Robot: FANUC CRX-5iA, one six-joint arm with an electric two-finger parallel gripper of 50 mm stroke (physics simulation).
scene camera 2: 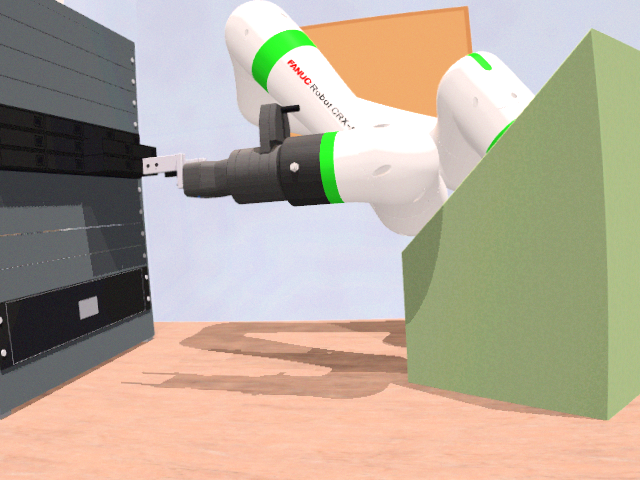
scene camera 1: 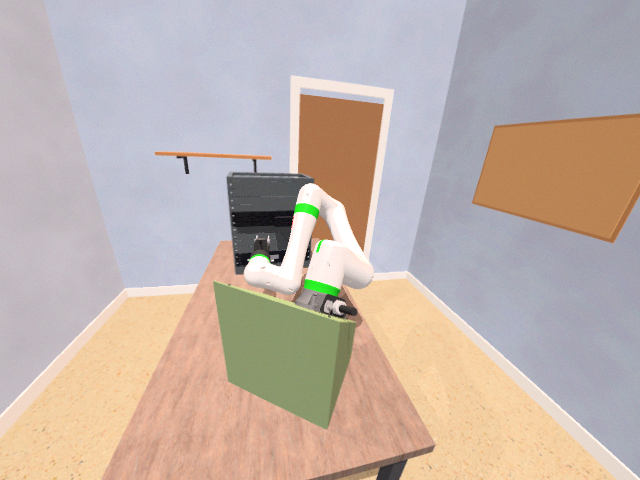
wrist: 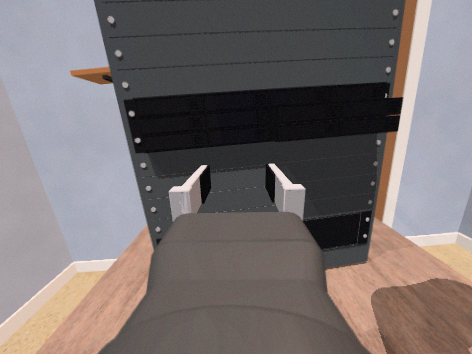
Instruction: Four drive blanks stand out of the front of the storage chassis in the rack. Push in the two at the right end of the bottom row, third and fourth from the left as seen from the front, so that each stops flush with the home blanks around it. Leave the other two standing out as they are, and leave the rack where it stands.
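Pixels of known places: gripper, fingertip midpoint: (scene camera 2: 155,168) (scene camera 1: 262,237) (wrist: 237,176); arm's base, link origin: (scene camera 1: 315,310).
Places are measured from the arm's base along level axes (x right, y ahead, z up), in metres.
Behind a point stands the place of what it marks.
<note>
The storage chassis (scene camera 1: 253,219) @(x 0.013, y 0.763, z 0.108 m) (scene camera 2: 51,139) @(x 0.039, y 0.756, z 0.113 m) (wrist: 165,125) @(x -0.042, y 0.776, z 0.106 m) is a black band of drive blanks in the dark grey rack (scene camera 1: 258,188) @(x 0.053, y 0.768, z 0.288 m) (scene camera 2: 62,41) @(x 0.106, y 0.756, z 0.284 m) (wrist: 250,50) @(x 0.110, y 0.755, z 0.214 m). At its right end, the fourth middle-row blank (scene camera 2: 147,149) @(x 0.294, y 0.659, z 0.114 m) (wrist: 394,106) @(x 0.321, y 0.652, z 0.108 m) and the fourth bottom-row blank (wrist: 391,124) @(x 0.320, y 0.652, z 0.079 m) stand out past the rack's edge. The third column is too dark to tell which blanks there are flush. My gripper (scene camera 1: 262,237) @(x 0.014, y 0.593, z 0.053 m) (scene camera 2: 145,165) @(x 0.014, y 0.593, z 0.053 m) (wrist: 237,176) @(x 0.014, y 0.593, z 0.053 m) is open and empty, fingers pointing at the rack. In the second scene view its tips overlap the chassis front; contact cannot be told.
A black panel with a pale label (scene camera 2: 88,307) @(x 0.132, y 0.749, z -0.159 m) sits low in the rack. The rack stands on the wooden table (scene camera 1: 170,382) @(x -0.469, y 0.176, z -0.268 m) (scene camera 2: 258,439) @(x -0.222, y 0.464, z -0.269 m) (wrist: 100,295) @(x -0.261, y 0.877, z -0.269 m). A green block with a sloped top (scene camera 1: 279,351) @(x -0.165, y -0.085, z -0.018 m) (scene camera 2: 506,289) @(x -0.192, y 0.163, z -0.130 m) stands before the arm's base. A wall shelf (scene camera 1: 211,155) (wrist: 92,75) is behind.
</note>
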